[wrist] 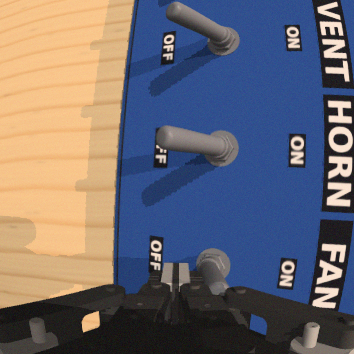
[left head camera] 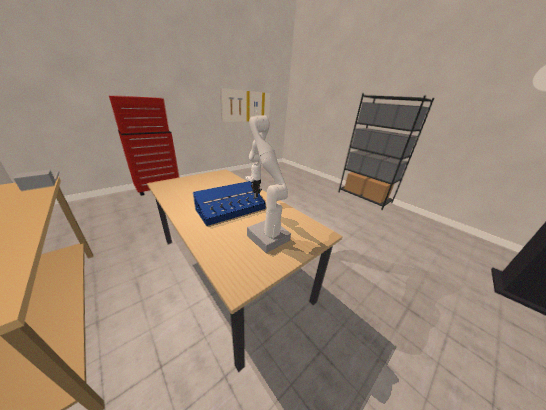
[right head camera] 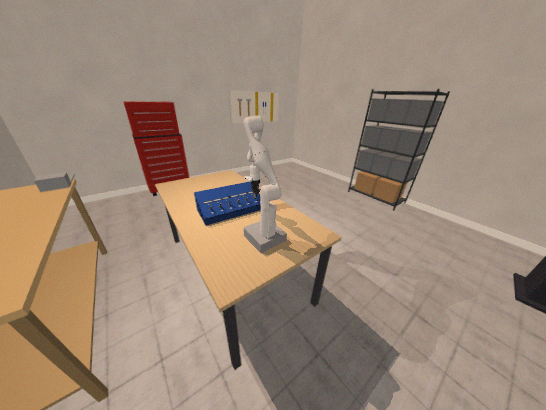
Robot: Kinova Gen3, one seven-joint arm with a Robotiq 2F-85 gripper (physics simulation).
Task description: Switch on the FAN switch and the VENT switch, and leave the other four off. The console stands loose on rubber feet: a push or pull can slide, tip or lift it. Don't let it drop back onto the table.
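Seen in the pictures: gripper, fingertip midpoint: [wrist: 175, 278] [left head camera: 256, 197] [right head camera: 255, 197]; arm's base, link origin: [left head camera: 271, 232] [right head camera: 266, 232].
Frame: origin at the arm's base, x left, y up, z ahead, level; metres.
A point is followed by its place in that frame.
Observation:
The blue console [left head camera: 220, 194] @(z 0.552, x 0.007, y 0.065 m) [right head camera: 220, 194] @(z 0.555, x 0.008, y 0.066 m) stands on the table with its row of toggle switches. In the wrist view, the VENT lever [wrist: 197, 22] @(z 0.408, x -0.070, y 0.051 m) and the HORN lever [wrist: 192, 140] @(z 0.395, x -0.138, y 0.052 m) lean toward their OFF labels. The FAN lever [wrist: 213, 277] @(z 0.396, x -0.205, y 0.063 m) points away from its OFF label, slightly to the ON side; its far end is partly hidden by the finger linkage, so I cannot tell whether it is fully over. My gripper [left head camera: 256, 196] @(z 0.375, x -0.212, y 0.037 m) [right head camera: 256, 196] @(z 0.375, x -0.212, y 0.037 m) [wrist: 175, 278] @(z 0.375, x -0.212, y 0.037 m) is shut and empty, with its fingertips on the OFF side of the FAN lever. I cannot tell whether they touch it. The other three switches are too small to read.
The wooden table [left head camera: 235, 270] @(z -0.046, x 0.317, y -0.065 m) [right head camera: 225, 270] @(z -0.042, x 0.332, y -0.065 m) [wrist: 50, 125] @(z 0.260, x -0.085, y -0.065 m) extends past the console's front edge. The arm's grey base [left head camera: 268, 237] @(z -0.023, x 0.048, y 0.000 m) [right head camera: 265, 237] @(z -0.033, x 0.040, y 0.001 m) stands near the console's right end. A second wooden table [left head camera: 25, 240] [right head camera: 30, 240] is at the left. A red tool cabinet [left head camera: 150, 150] [right head camera: 160, 150] stands behind.

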